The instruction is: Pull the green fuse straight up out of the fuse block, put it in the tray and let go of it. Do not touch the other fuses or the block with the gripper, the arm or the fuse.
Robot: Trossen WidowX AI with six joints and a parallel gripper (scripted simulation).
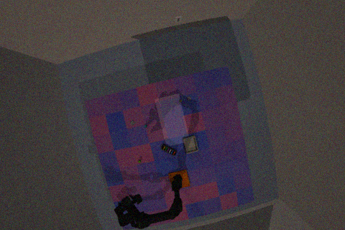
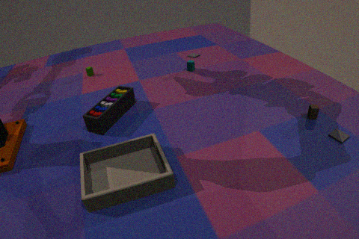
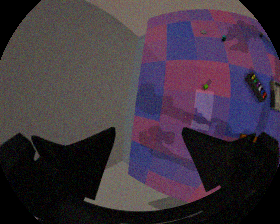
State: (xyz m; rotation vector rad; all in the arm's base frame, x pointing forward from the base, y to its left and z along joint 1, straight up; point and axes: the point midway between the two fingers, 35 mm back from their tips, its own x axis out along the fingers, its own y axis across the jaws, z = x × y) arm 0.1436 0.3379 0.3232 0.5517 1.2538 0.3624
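Now: gripper tip 37 cm to the left of the green fuse, 29 cm above it and 14 cm short of it. The rest, counted from my gripper tip: teal cube: 38 cm ahead, 30 cm below, 29 cm to the right; then brown cube: 65 cm to the right, 46 cm ahead, 30 cm below; then grey tray: 58 cm to the right, 31 cm below, 9 cm ahead.
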